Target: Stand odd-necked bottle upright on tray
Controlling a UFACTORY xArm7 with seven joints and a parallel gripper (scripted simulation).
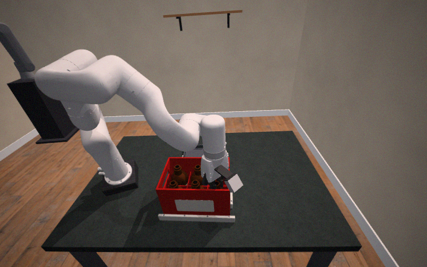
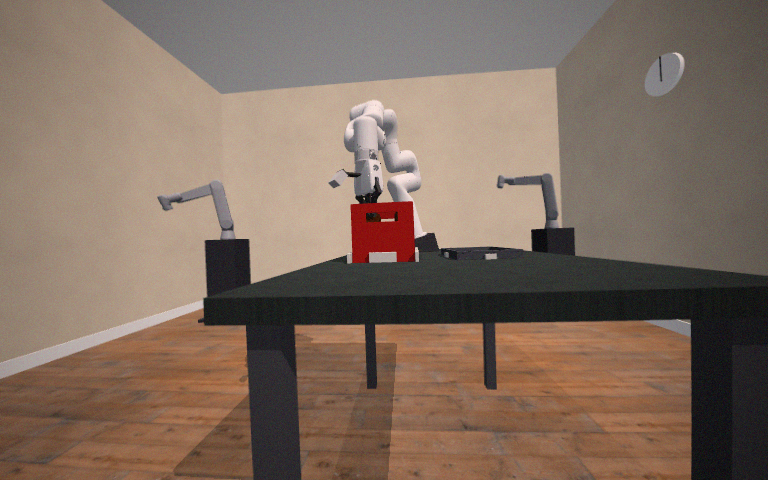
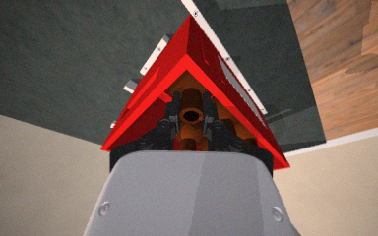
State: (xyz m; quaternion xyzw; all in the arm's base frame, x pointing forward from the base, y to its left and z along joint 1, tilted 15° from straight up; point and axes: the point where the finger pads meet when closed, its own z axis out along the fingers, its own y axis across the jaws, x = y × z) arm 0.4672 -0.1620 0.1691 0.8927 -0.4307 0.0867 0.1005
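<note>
The crate is 80 mm behind my hand, 70 mm below it and 60 mm to the left of it. From my hand the other things lie so: tray: 350 mm to the left, 150 mm below, 50 mm behind.
</note>
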